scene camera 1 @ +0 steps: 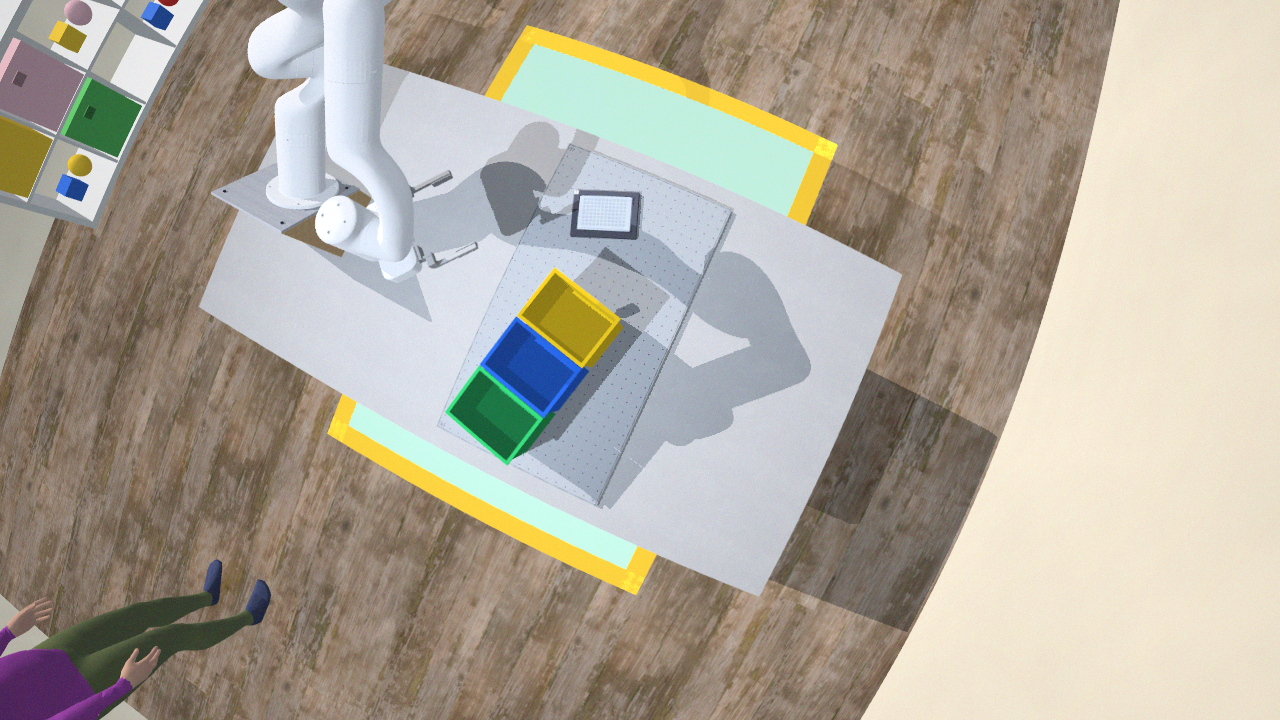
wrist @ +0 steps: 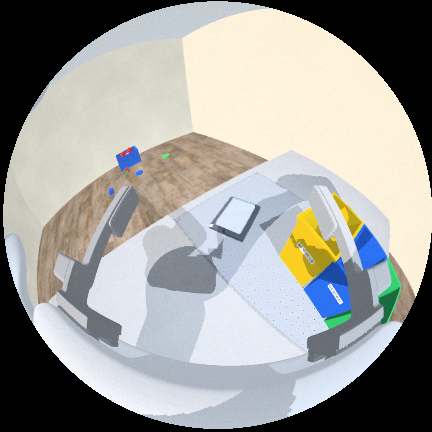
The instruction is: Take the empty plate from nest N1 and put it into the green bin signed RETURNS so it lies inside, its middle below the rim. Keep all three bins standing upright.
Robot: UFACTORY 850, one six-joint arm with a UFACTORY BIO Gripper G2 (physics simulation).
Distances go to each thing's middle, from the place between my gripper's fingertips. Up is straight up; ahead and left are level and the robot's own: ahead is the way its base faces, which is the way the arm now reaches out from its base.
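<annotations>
Counted from my hand: yellow bin (scene camera 1: 568, 317), 24 cm below, 26 cm ahead of it, 8 cm to the right of it; pale plate (scene camera 1: 608, 213), well below, some way ahead of it, some way to the left of it; green bin (scene camera 1: 504, 424), a good way below, a good way ahead of it, far to the right of it; blue bin (scene camera 1: 537, 372), a fair way below, a fair way to the right of it, a fair way ahead of it. Of the things named here, green bin farthest from my hand, going by their middles.
</annotations>
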